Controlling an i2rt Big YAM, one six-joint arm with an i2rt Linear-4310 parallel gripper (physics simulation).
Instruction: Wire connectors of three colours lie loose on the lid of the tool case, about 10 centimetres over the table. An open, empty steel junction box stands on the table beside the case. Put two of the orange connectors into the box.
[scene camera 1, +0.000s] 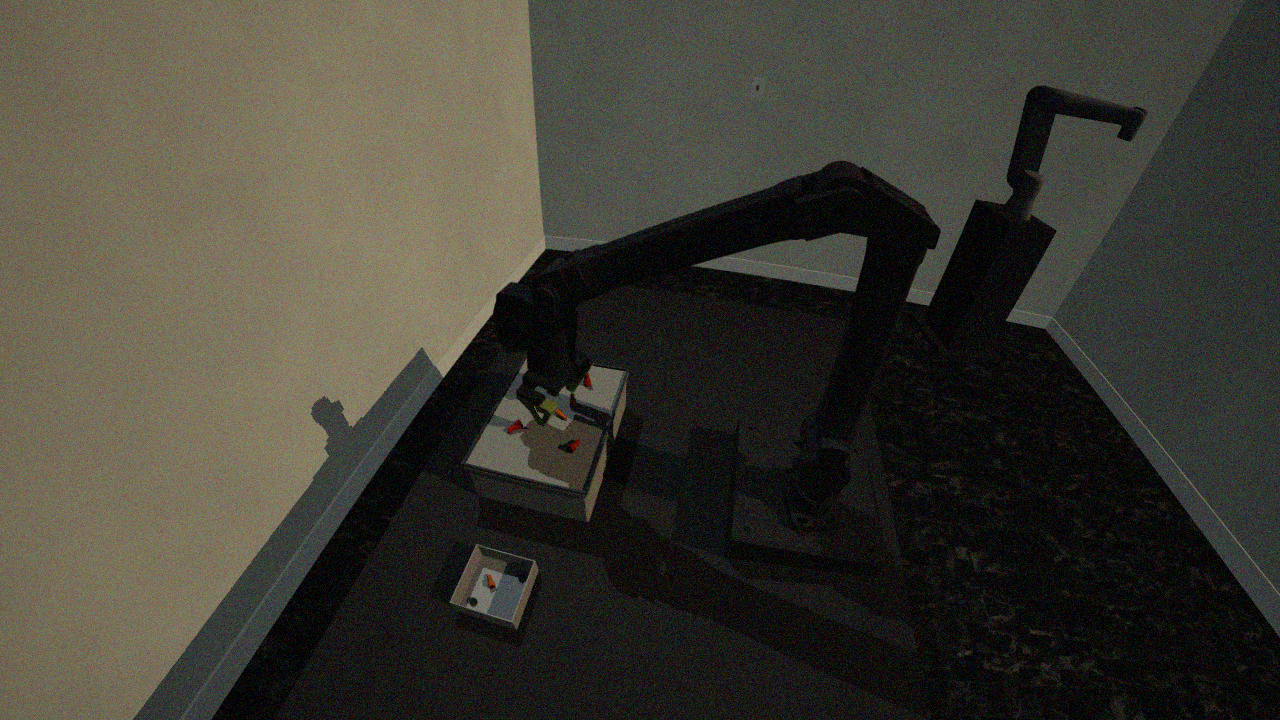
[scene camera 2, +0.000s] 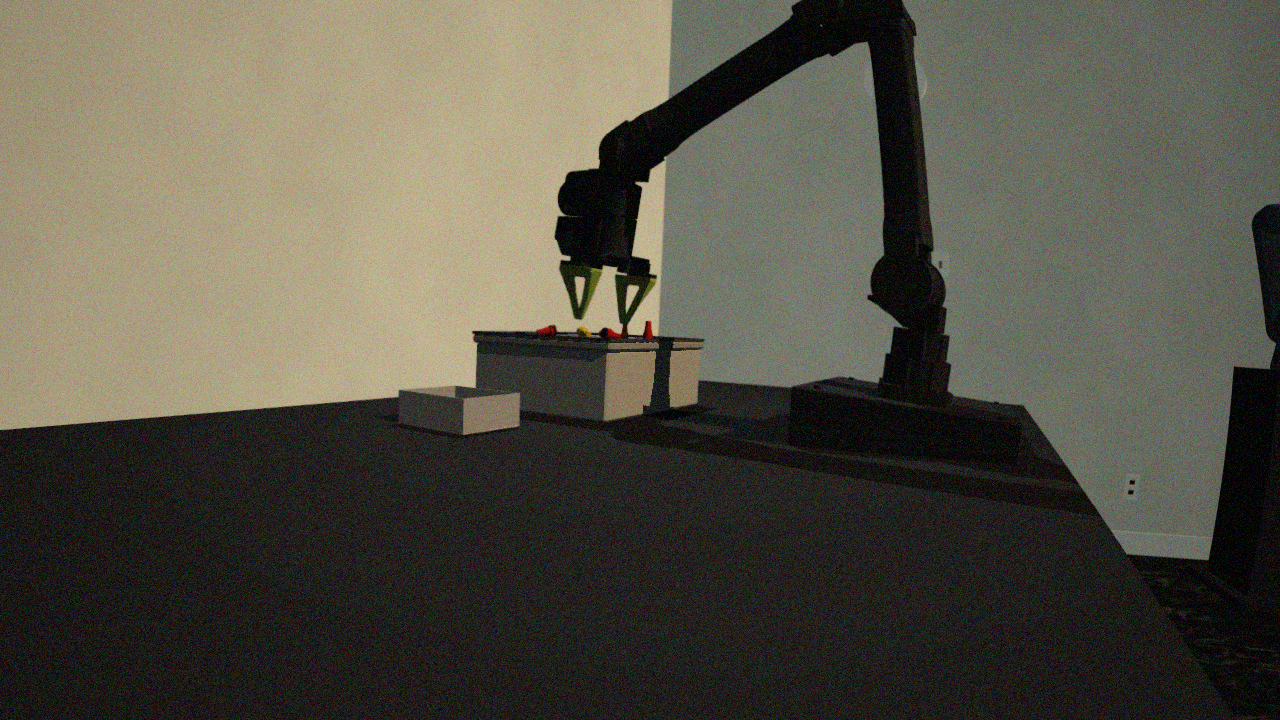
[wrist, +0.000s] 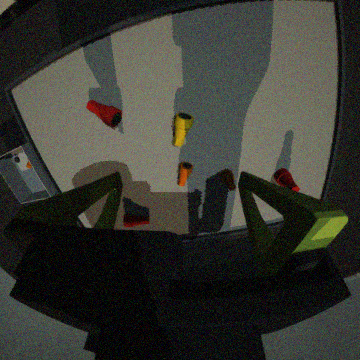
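Observation:
My gripper is open and empty, pointing down just above the tool case lid. An orange connector lies on the lid between the fingertips in the wrist view. A second orange connector, in shadow, is beside the right fingertip; it looks upright. A yellow connector lies further up in the wrist view. The steel junction box stands beside the case; an orange connector lies in it.
Red connectors lie around on the lid: one at upper left in the wrist view, one by the left finger, and one past the right finger. A wall rises behind the case.

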